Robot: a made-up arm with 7 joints.
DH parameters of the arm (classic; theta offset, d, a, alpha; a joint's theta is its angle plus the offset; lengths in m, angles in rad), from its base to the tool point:
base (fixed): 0 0.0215 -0.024 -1.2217
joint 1: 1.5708 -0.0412 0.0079 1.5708
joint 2: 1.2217 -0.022 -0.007 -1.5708
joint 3: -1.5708 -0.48 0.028 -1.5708
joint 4: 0 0.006 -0.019 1.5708
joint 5: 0 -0.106 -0.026 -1.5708
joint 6: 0 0.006 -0.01 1.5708
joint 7: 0 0.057 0.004 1.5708
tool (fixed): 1.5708 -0.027 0 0
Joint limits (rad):
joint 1: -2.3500..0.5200
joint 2: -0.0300..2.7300
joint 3: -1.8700..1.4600
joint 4: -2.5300..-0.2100
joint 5: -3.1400..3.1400
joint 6: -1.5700..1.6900
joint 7: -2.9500..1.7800
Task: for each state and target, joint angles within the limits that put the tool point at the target. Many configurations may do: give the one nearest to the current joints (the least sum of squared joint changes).
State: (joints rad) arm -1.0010 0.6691 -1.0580 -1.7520 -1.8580 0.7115 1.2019
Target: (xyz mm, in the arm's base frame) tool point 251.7 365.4 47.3
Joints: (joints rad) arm -1.1177 1.4052 -0.9830 -1.5253 -1.7739 0.7210 1.3488
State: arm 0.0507 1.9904 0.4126 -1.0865 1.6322 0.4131 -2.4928
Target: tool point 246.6 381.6 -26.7
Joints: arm -0.8259 1.2185 0.2430 -1.3077 1.6212 0.2990 -2.5885
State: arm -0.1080 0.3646 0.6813 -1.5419 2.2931 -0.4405 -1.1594
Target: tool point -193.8 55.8 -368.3
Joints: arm 0.5177 0.2282 0.6874 -2.1179 2.7680 -1.0610 -1.2699
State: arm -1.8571 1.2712 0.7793 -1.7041 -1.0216 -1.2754 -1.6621
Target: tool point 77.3 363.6 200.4
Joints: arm -1.9252 1.4151 0.6606 -2.3071 -1.5197 -1.4817 -1.5079
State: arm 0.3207 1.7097 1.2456 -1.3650 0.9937 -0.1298 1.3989
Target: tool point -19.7 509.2 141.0
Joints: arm 0.3994 1.7569 1.3248 -1.3409 0.9135 -0.0621 1.3636
